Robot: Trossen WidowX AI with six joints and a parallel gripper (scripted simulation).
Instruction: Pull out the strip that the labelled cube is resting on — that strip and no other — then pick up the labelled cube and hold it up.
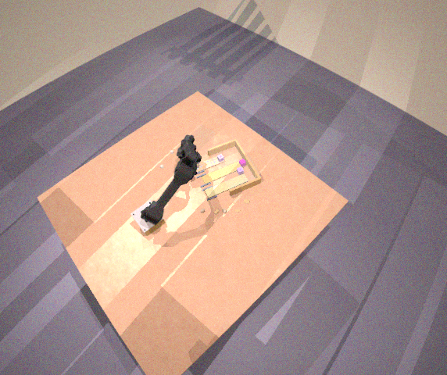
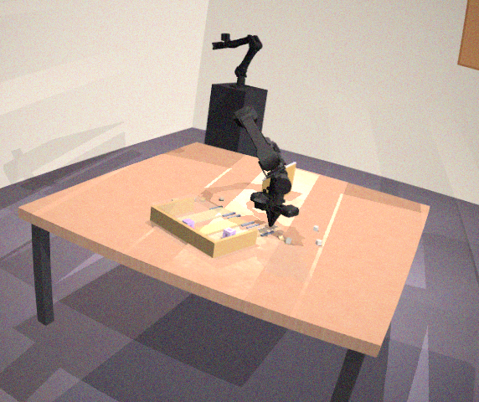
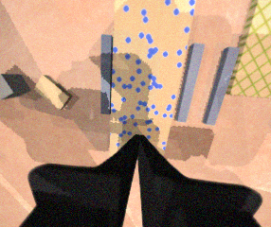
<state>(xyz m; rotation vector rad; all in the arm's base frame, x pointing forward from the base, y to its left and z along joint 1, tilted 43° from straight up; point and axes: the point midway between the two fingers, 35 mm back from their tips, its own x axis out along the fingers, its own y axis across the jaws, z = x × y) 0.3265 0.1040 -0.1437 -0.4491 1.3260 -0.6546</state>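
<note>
The cross-hatched strip lies 15 cm ahead of my gripper tip and 12 cm to the right of it.
</note>
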